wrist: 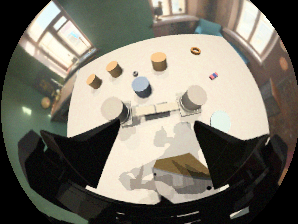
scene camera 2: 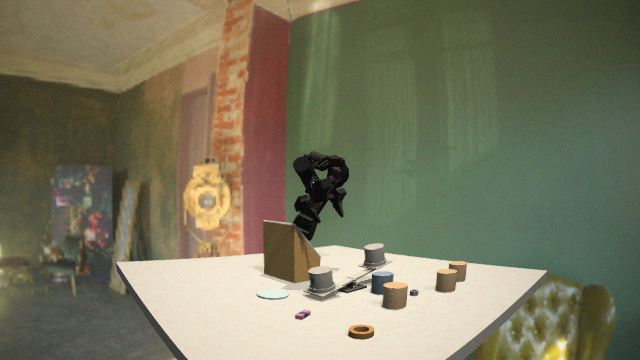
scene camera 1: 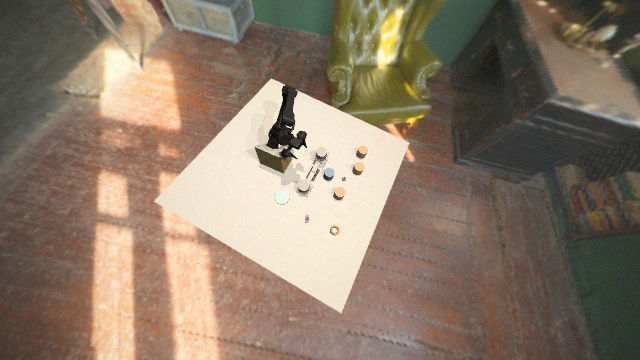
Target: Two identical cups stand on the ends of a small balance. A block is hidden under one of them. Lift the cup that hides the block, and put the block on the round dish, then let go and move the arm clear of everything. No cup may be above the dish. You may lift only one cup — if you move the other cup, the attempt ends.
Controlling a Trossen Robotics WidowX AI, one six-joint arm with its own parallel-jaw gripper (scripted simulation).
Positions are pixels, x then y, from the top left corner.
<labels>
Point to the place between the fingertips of the gripper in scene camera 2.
331, 219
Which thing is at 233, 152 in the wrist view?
The gripper.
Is the gripper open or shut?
Open.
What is the gripper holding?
Nothing.
</labels>
